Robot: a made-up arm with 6 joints.
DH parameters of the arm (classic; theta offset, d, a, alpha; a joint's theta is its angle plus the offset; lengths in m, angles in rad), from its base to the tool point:
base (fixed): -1.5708 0.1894 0 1.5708
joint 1: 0 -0.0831 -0.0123 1.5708
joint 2: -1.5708 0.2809 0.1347 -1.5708
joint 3: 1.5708 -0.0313 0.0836 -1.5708
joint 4: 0 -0.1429 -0.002 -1.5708
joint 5: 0 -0.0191 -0.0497 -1.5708
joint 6: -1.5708 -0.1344 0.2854 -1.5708
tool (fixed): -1.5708 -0.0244 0 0
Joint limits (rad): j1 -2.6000..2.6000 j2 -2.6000..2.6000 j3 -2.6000..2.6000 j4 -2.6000..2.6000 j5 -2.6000..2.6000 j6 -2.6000..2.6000
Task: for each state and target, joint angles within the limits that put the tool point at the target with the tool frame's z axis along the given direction. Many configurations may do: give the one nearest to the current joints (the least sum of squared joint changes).
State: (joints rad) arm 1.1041 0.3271 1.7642 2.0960 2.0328 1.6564
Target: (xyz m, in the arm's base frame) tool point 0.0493 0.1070 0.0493 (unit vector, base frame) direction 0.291 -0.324 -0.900
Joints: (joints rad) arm 1.5106 0.7922 1.4807 2.0546 2.4968 2.3306
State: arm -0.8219 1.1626 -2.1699 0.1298 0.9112 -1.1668
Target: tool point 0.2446 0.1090 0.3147 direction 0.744 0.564 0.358
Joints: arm -1.6030 0.7382 -2.5669 -0.1837 0.0835 -1.0343
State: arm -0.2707 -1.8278 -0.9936 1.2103 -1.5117 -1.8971
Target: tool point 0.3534 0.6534 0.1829 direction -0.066 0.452 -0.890
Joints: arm -0.5485 -1.4553 -0.7489 1.3219 -1.3484 -2.2527
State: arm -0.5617 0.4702 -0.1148 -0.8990 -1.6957 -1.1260
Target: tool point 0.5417 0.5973 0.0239 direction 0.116 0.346 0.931
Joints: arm -1.0440 -0.3855 -0.5734 -0.4189 -1.6169 -1.8840
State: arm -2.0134 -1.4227 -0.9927 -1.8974 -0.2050 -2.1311
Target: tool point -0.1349 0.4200 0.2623 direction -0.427 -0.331 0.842
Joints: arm -1.3798 -1.0912 -0.7946 -1.5402 0.0129 -2.3600
